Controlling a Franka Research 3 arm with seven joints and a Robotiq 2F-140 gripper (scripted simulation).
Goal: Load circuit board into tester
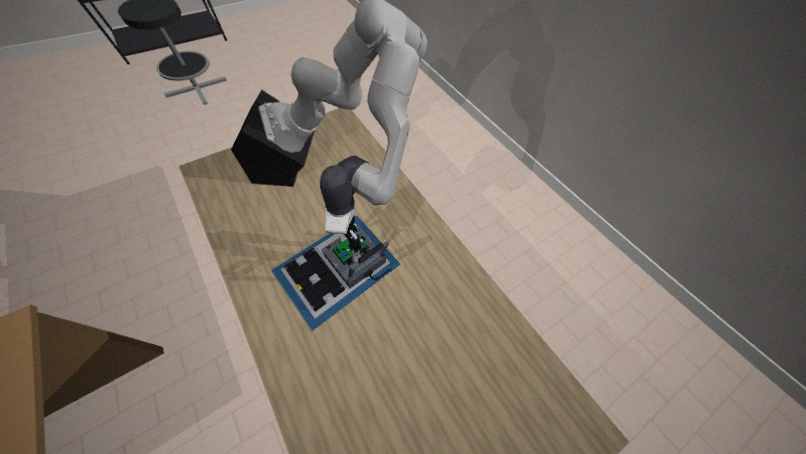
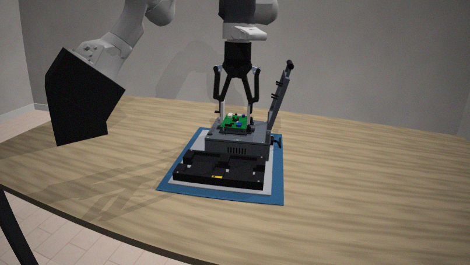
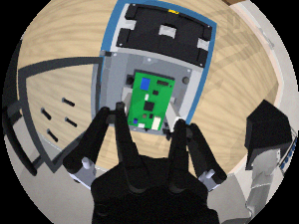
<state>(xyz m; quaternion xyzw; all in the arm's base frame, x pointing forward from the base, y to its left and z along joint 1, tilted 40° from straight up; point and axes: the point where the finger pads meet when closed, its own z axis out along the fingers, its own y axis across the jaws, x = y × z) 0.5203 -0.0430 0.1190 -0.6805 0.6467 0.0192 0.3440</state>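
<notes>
The green circuit board is 20 mm below my hand. The rest, counted from my hand: tester lid: 120 mm ahead, 80 mm above, 20 mm to the left.
</notes>
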